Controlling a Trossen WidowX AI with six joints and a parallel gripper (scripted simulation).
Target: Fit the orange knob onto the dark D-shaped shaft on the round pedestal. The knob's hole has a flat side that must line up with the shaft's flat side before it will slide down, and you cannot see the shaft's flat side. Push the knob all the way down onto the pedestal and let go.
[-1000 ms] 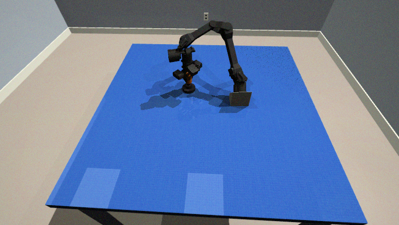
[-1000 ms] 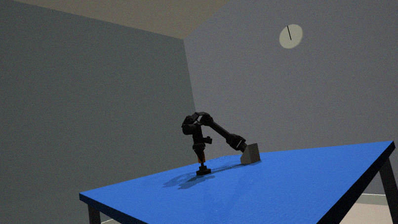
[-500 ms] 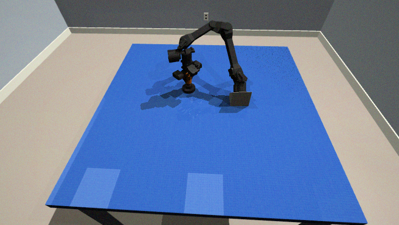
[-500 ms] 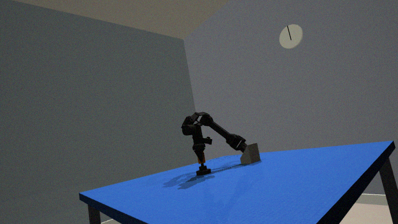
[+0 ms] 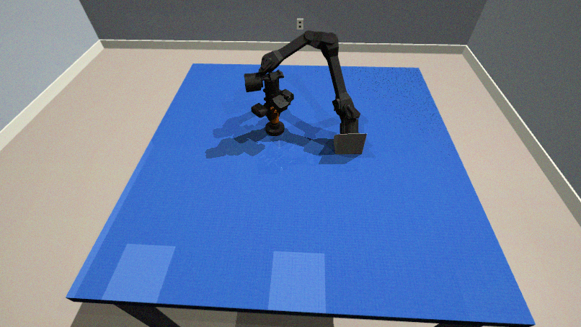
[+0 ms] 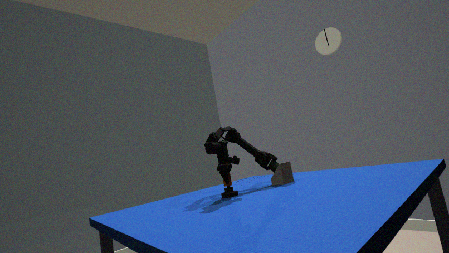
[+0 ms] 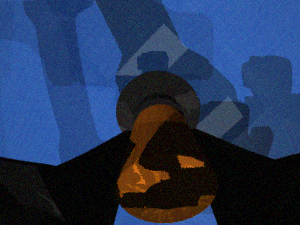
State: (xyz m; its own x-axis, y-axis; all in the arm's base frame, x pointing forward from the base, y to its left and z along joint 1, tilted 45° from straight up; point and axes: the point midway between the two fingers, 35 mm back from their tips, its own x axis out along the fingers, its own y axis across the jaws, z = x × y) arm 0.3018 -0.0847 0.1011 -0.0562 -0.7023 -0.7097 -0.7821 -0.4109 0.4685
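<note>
My gripper tip is 3 cm above the dark round pedestal. Round my gripper tip: orange knob: 2 cm above.
</note>
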